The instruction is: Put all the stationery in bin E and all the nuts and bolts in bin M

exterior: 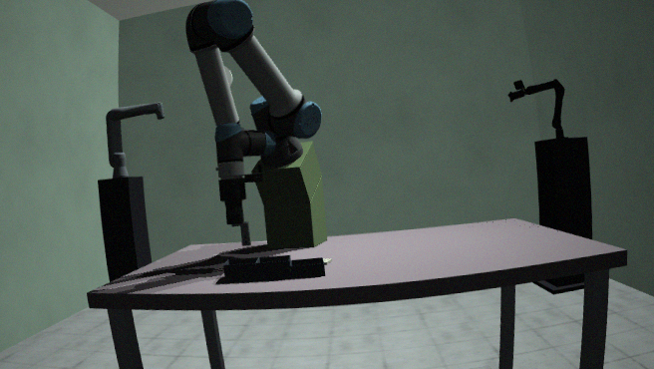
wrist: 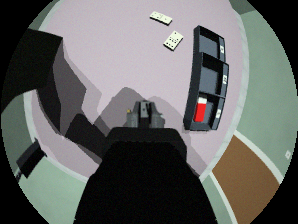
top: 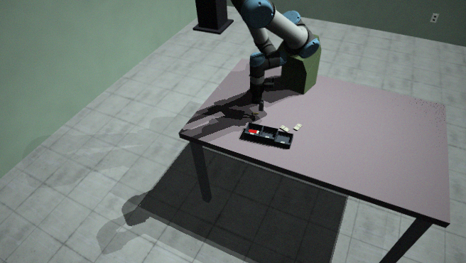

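My hand is 130 mm short of the red item, 70 mm above it and 20 mm to the right of it. From my hand the other things lie so: yellow thing: 80 mm below, 50 mm to the right, 20 mm behind; then small grey object: 10 mm below.
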